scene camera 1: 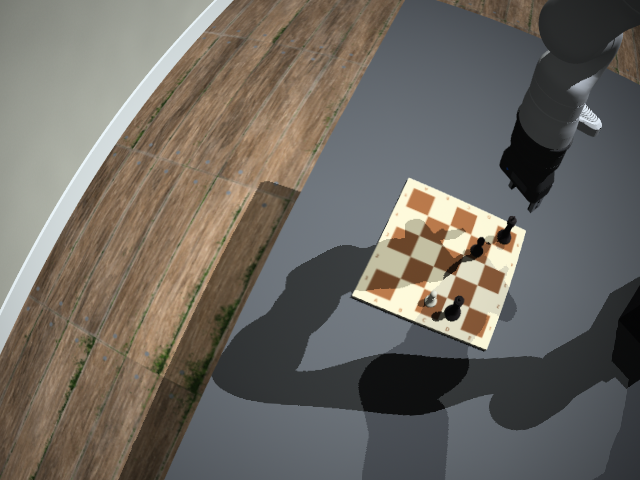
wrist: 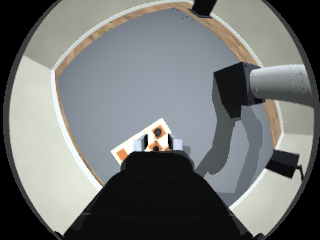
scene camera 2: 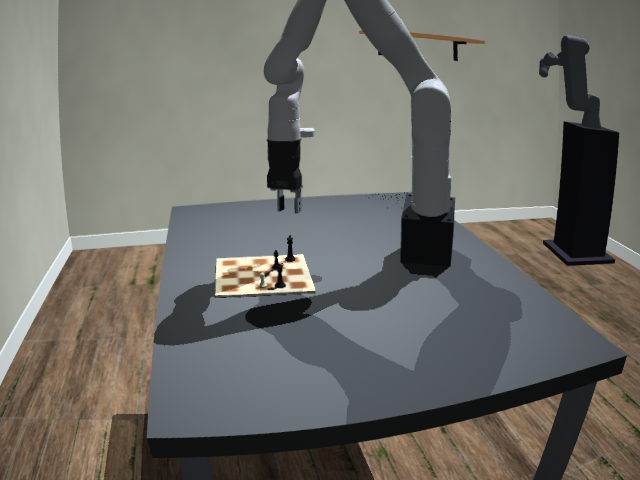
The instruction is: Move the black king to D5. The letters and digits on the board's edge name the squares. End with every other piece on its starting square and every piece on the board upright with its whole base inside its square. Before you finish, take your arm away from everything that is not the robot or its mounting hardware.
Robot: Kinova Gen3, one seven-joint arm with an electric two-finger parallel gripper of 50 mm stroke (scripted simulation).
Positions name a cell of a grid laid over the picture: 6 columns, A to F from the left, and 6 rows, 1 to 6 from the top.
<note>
I see my gripper (scene camera 1: E3) and a chessboard (scene camera 1: D4).
The chessboard also shows in the wrist view (wrist: C4) and in scene camera 2 (scene camera 2: C4). My gripper also shows in the wrist view (wrist: C4) and in scene camera 2 (scene camera 2: C3).
</note>
